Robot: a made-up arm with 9 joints. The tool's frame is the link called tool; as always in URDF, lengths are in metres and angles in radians.
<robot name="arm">
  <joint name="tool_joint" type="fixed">
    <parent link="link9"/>
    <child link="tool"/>
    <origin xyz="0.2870 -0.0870 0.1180" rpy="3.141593 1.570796 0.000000"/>
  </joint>
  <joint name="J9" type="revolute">
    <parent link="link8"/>
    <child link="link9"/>
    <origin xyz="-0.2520 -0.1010 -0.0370" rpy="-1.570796 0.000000 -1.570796"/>
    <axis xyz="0 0 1"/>
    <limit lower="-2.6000" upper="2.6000"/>
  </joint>
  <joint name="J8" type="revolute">
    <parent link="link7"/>
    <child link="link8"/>
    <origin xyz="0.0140 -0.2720 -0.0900" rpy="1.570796 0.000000 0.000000"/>
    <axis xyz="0 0 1"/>
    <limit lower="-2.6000" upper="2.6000"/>
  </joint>
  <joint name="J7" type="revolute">
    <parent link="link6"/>
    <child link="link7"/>
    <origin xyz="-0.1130 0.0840 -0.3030" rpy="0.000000 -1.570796 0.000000"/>
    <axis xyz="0 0 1"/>
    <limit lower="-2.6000" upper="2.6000"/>
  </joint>
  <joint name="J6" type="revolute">
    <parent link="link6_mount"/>
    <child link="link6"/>
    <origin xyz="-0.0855 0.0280 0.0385" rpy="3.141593 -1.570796 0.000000"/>
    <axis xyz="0 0 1"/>
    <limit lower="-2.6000" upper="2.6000"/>
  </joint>
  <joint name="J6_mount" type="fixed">
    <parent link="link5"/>
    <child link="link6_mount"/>
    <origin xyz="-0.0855 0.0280 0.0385"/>
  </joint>
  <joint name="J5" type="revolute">
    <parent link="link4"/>
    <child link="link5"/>
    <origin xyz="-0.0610 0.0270 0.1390" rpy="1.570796 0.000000 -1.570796"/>
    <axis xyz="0 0 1"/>
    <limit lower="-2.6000" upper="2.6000"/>
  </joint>
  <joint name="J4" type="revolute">
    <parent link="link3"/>
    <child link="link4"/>
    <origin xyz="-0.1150 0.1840 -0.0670" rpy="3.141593 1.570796 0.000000"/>
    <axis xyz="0 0 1"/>
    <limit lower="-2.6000" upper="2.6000"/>
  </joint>
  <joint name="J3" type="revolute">
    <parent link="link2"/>
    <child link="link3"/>
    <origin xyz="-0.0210 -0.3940 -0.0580" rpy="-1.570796 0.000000 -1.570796"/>
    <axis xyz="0 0 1"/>
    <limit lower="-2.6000" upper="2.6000"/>
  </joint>
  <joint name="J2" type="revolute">
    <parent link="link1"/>
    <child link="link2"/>
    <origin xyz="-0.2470 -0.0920 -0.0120" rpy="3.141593 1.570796 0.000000"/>
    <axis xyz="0 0 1"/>
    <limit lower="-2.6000" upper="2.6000"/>
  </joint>
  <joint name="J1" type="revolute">
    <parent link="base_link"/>
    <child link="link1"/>
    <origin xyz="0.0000 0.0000 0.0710" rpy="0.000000 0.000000 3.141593"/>
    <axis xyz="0 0 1"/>
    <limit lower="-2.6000" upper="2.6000"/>
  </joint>
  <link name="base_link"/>
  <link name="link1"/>
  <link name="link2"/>
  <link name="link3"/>
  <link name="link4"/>
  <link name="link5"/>
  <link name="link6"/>
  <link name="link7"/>
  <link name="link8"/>
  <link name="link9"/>
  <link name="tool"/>
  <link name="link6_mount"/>
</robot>
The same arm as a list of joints. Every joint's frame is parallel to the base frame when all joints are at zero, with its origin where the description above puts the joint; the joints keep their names.
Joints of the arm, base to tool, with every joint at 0 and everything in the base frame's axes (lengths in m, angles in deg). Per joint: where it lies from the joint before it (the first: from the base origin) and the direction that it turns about. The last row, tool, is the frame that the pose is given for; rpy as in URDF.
J1: xyz 0 0 0.071 axis +z
J2: xyz 0.247 0.092 -0.012 axis +x
J3: xyz -0.058 -0.394 0.021 axis -z
J4: xyz -0.184 0.115 0.067 axis +y
J5: xyz 0.027 0.139 -0.061 axis -z
J6: xyz 0.171 0.056 -0.077 axis -x
J7: xyz 0.303 -0.084 0.113 axis +z
J8: xyz -0.014 0.272 -0.09 axis +y
J9: xyz 0.252 -0.037 -0.101 axis -x
tool: xyz -0.118 0.087 -0.287 rpy 0 0 0
Joint limits (deg, base to tool): -148.97..148.97 -148.97..148.97 -148.97..148.97 -148.97..148.97 -148.97..148.97 -148.97..148.97 -148.97..148.97 -148.97..148.97 -148.97..148.97

